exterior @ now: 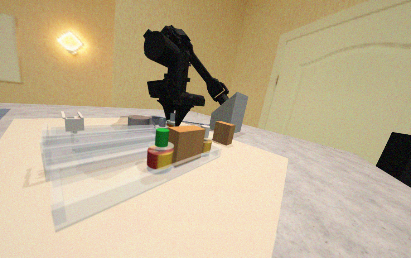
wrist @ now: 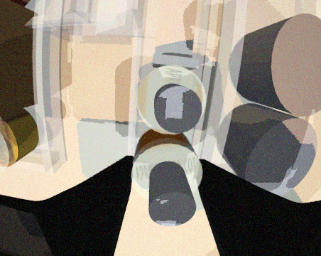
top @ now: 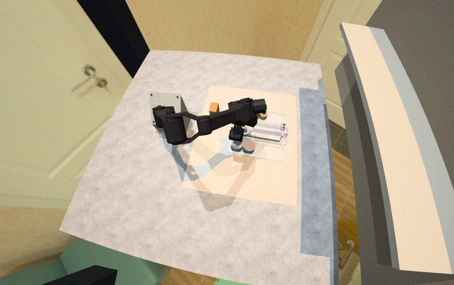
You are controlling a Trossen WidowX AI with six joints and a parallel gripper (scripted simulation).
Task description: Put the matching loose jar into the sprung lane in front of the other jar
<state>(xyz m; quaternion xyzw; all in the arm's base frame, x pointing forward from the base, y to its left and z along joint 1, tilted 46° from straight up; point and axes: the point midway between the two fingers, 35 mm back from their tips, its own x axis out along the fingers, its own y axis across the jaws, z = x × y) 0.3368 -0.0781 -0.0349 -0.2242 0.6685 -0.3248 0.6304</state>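
The brown box is 120 mm to the left of my gripper tip, 70 mm ahead of it and 10 mm below it. Also, from my gripper tip: clear sprung lane 140 mm ahead, 30 mm below, 10 mm to the left; grey pusher plate 150 mm ahead, 10 mm to the left.
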